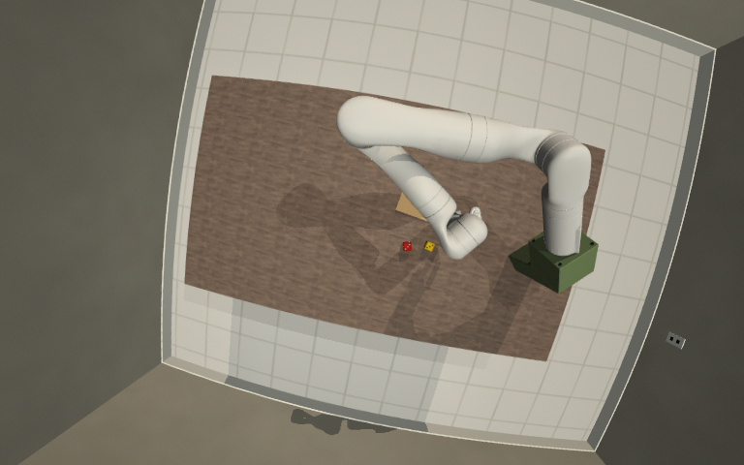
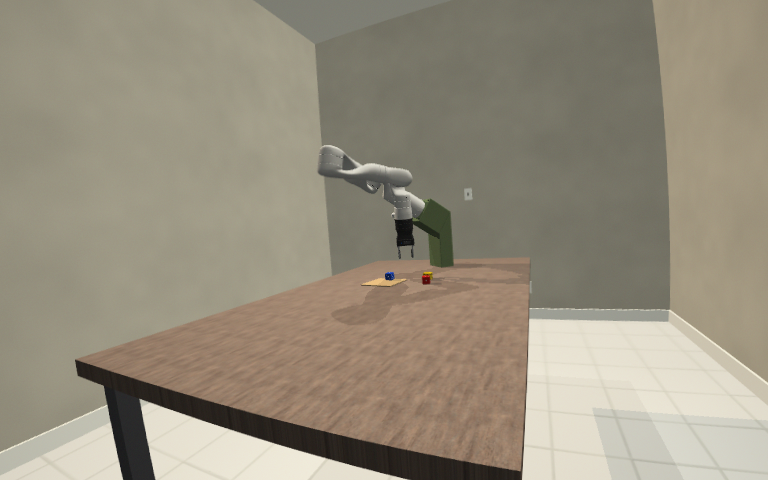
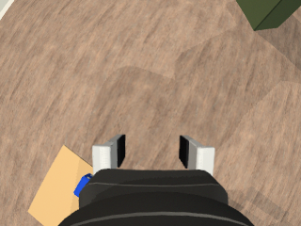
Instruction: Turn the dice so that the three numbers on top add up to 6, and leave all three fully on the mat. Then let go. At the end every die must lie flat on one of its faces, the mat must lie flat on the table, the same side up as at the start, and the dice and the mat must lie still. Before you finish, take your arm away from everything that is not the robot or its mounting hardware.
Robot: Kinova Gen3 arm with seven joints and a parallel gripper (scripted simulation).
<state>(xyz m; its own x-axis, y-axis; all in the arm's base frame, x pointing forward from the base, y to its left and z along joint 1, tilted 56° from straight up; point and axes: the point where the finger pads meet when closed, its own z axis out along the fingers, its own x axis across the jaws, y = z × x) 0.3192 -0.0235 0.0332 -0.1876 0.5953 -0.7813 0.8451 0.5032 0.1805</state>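
Right now my hand is 100 mm to the right of the yellow die, 90 mm above it and 80 mm short of it. Round my hand: blue die 80 mm below, 80 mm ahead, 60 mm to the right; tan mat 120 mm ahead, 100 mm below, 80 mm to the right; red die 160 mm ahead, 100 mm to the left, 90 mm below.
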